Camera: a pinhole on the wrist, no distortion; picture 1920 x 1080 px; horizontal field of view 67.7 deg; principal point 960.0 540.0 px. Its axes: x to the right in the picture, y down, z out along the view. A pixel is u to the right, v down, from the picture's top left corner.
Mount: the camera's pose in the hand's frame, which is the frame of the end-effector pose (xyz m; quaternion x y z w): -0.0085 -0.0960 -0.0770 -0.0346 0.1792 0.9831 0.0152
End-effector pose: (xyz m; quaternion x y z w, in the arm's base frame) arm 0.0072 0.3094 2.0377 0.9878 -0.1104 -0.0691 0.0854
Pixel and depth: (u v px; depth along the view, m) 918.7 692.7 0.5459
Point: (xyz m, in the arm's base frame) -0.1005 0.2059 1.6057
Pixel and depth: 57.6 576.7 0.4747
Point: 0.1858 0.1365 1.6344
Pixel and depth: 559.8 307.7 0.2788
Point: 0.0232 0.2287 1.8705
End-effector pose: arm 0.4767 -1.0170 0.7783 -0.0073 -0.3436 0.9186 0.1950
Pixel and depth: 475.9 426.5 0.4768
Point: 0.2709 -1.2746 1.0067
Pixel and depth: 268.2 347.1 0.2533
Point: 0.3538 -1.0953 0.8950
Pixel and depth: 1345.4 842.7 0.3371
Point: 0.5675 -1.1938 0.9856
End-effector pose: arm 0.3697 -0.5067 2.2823 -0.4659 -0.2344 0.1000 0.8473
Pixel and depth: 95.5 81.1 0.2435
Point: 0.4169 -0.3255 2.3310
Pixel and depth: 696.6 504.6 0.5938
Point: 0.1960 -0.0567 2.4155
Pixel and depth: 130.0 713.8 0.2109
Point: 0.3861 -0.3918 2.4151
